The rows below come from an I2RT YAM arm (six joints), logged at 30 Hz.
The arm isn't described. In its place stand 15 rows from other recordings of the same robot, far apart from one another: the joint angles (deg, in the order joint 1, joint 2, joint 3, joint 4, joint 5, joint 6), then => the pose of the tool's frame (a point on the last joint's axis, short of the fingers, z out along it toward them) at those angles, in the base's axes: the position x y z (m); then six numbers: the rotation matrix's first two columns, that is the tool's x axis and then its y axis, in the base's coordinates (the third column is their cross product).
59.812, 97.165, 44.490, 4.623, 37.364, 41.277 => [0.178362 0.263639 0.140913 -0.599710 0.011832 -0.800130 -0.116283 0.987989 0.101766]
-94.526, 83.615, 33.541, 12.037, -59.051, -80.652 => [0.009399 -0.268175 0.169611 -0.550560 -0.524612 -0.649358 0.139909 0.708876 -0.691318]
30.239, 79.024, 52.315, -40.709, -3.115, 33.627 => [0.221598 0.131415 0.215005 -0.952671 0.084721 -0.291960 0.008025 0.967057 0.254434]
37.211, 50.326, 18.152, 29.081, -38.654, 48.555 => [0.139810 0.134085 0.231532 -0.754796 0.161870 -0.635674 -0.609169 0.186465 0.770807]
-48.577, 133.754, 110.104, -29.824, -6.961, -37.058 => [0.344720 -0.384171 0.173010 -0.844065 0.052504 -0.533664 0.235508 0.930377 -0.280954]
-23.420, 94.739, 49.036, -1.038, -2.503, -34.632 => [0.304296 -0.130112 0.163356 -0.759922 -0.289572 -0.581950 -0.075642 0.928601 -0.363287]
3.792, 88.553, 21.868, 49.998, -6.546, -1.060 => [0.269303 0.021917 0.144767 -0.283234 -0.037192 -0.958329 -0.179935 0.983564 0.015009]
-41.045, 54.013, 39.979, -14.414, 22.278, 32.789 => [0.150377 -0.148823 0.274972 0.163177 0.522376 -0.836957 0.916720 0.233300 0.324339]
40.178, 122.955, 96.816, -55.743, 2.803, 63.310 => [0.326191 0.273160 0.172493 -0.910760 0.398918 -0.106681 0.388727 0.915417 0.104421]
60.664, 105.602, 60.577, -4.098, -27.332, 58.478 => [0.169836 0.335563 0.157000 -0.979332 -0.196906 -0.046217 -0.166083 0.652487 0.739376]
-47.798, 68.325, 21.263, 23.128, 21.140, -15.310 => [0.145864 -0.179967 0.176855 -0.503747 0.188902 -0.842945 0.808026 0.448132 -0.382454]
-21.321, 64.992, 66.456, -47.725, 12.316, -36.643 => [0.208693 -0.089605 0.340398 -0.834033 -0.300404 -0.462760 -0.006443 0.844012 -0.536285]
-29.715, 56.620, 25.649, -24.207, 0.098, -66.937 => [0.154807 -0.088424 0.169347 -0.736153 -0.639230 -0.222405 -0.461480 0.714439 -0.525939]
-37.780, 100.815, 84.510, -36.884, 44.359, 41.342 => [0.285975 -0.253156 0.281992 0.032959 0.571993 -0.819596 0.995420 -0.092410 -0.024463]
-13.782, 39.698, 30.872, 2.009, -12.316, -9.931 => [0.172924 -0.034598 0.290915 -0.118219 -0.144490 -0.982419 0.006761 0.989217 -0.146303]
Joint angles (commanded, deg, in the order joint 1, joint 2, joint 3, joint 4, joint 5, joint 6), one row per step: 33.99, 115.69, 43.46, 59.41, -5.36, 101.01; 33.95, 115.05, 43.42, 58.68, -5.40, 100.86; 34.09, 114.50, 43.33, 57.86, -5.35, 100.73; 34.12, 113.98, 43.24, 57.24, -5.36, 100.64; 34.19, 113.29, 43.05, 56.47, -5.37, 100.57; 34.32, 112.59, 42.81, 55.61, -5.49, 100.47; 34.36, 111.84, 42.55, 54.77, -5.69, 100.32; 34.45, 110.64, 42.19, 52.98, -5.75, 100.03; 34.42, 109.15, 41.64, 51.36, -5.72, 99.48; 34.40, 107.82, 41.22, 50.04, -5.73, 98.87; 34.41, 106.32, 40.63, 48.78, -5.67, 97.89
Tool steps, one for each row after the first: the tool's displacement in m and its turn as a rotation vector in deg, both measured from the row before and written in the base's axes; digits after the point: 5 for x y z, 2 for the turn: -0.00026, -0.00046, 0.00242, -0.18, 0.02, 0.03; -0.00111, 0.00031, 0.00148, -0.31, 0.21, 0.12; -0.00068, -0.00022, 0.00166, -0.17, 0.10, 0.06; -0.00125, -0.00029, 0.00198, -0.20, 0.18, 0.10; -0.00174, -0.00008, 0.00164, -0.28, 0.28, 0.27; -0.00153, -0.00059, 0.00188, -0.27, 0.22, 0.27; -0.00249, -0.00096, 0.00237, -0.74, 0.61, 0.22; -0.00273, -0.00212, 0.00351, -0.79, 0.21, 0.09; -0.00226, -0.00169, 0.00359, -0.68, -0.04, 0.16; -0.00300, -0.00203, 0.00383, -0.93, -0.33, 0.23
